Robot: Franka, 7 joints.
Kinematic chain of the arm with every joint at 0, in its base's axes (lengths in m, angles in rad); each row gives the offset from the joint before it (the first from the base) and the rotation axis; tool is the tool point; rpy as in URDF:
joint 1: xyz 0 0 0.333 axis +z
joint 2: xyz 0 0 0 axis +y
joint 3: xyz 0 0 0.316 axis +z
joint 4: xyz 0.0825 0 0 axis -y
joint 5: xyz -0.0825 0 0.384 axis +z
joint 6: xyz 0 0 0 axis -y
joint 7: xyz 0.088 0 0 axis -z
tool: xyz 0 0 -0.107 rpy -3.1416 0 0
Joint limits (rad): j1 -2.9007..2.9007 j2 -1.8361..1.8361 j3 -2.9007..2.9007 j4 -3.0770..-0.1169 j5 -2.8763..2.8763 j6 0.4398..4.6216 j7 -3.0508..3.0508
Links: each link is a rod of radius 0.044 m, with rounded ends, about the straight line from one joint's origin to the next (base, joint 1, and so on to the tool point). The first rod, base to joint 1, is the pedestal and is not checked.
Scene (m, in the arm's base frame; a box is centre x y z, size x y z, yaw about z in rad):
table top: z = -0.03
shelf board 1: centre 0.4 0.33 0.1 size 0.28 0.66 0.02 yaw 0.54
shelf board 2: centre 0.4 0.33 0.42 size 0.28 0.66 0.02 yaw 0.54
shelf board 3: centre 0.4 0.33 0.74 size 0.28 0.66 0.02 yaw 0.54
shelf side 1: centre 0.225 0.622 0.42 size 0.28 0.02 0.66 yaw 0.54
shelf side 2: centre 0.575 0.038 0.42 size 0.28 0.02 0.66 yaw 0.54
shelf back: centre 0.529 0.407 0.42 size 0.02 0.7 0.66 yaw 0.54
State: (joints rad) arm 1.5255 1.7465 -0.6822 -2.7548 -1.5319 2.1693 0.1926
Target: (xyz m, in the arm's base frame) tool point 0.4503 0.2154 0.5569
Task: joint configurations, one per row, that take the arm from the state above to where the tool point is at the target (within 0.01 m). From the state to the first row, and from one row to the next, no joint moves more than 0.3 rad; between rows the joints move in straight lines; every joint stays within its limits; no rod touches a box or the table.
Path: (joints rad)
1: 1.5146 1.4961 -0.6315 -2.8085 -1.5410 2.0646 0.1430
2: 1.5037 1.2457 -0.5808 -2.8622 -1.5500 1.9600 0.0934
3: 1.4928 0.9953 -0.5302 -2.9159 -1.5591 1.8553 0.0438
4: 1.4819 0.7449 -0.4795 -2.9696 -1.5682 1.7507 -0.0058
5: 1.4710 0.4945 -0.4288 -3.0233 -1.5772 1.6460 -0.0553
6: 1.4601 0.2441 -0.3781 -3.0770 -1.5863 1.5413 -0.1049
7: 1.3831 -0.0196 -0.3206 -2.9997 -1.5051 1.4440 -0.0454
8: 1.3062 -0.2832 -0.2631 -2.9225 -1.4240 1.3467 0.0141
9: 1.2292 -0.5469 -0.2056 -2.8452 -1.3428 1.2494 0.0736
10: 1.1522 -0.8105 -0.1481 -2.7680 -1.2616 1.1521 0.1331
11: 1.0753 -1.0742 -0.0906 -2.6907 -1.1805 1.0548 0.1926
12: 1.1209 -0.8072 -0.2311 -2.5127 -1.3014 1.2434 0.1926
13: 1.1666 -0.5402 -0.3715 -2.3347 -1.4223 1.4319 0.1926
14: 1.2123 -0.2733 -0.5119 -2.1567 -1.5432 1.6205 0.1926

